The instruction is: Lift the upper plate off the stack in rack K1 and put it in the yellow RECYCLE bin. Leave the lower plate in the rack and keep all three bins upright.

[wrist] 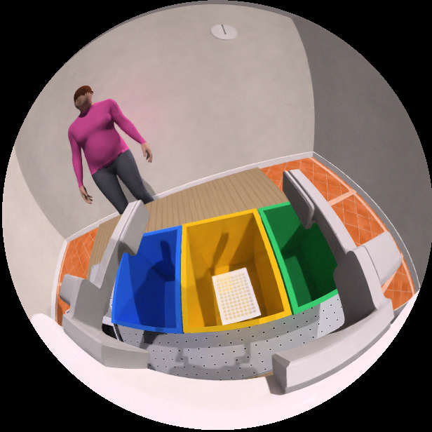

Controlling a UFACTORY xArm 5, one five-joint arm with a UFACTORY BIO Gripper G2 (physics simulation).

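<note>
A white plate [236, 296] with a grid of wells lies at the bottom of the yellow bin [200, 250], close to the bin's near wall and apart from the fingers. The yellow bin stands upright between the upright blue bin [145, 262] on the left and the upright green bin [310, 265] on the right. My gripper [217, 213] is open and empty, with its two grey fingers wide apart above the bins. The right finger hides part of the green bin, and the left finger hides a corner of the blue bin. Rack K1 and the lower plate do not show in this view.
A grey perforated deck [210, 356] lies in front of the bins. A person in a pink top [101, 137] stands behind the bins on the left. Wooden planks [215, 192] and orange tiled floor [365, 215] lie beyond the bins, with a wall behind.
</note>
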